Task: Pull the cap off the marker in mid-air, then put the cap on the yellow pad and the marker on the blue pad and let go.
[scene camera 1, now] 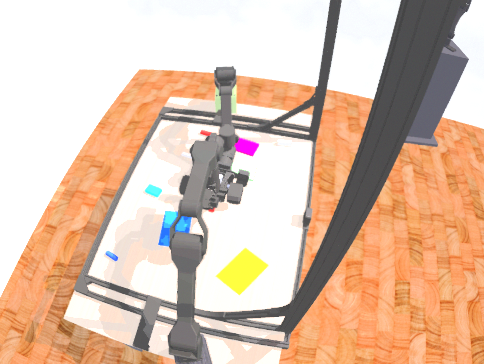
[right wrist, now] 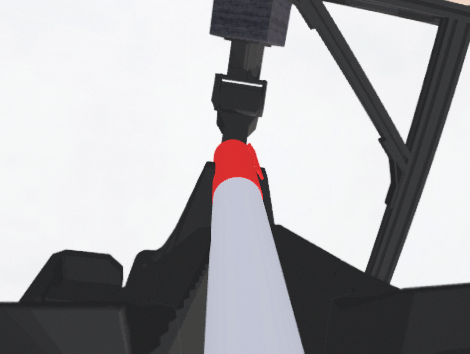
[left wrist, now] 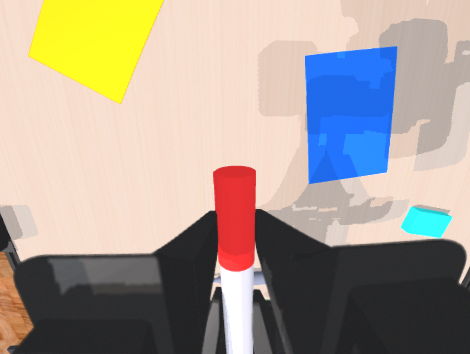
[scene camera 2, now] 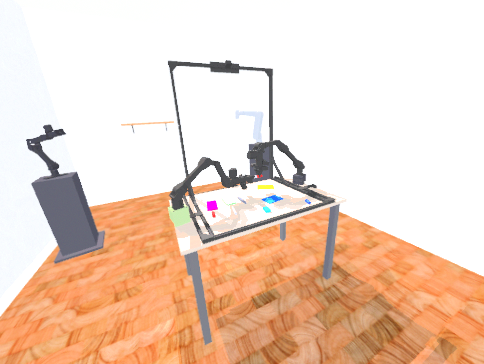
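The marker has a white barrel and a red cap, joined and held above the table. My left gripper is shut on the cap. My right gripper is shut on the barrel, its fingers against both sides; its fingertips also show behind the left fingers in the left wrist view. The far barrel end is hidden. The yellow pad and the blue pad lie flat on the table.
A cyan block lies near the blue pad. A small blue cylinder lies near the table edge. A magenta pad and a small red piece lie toward the right arm's base.
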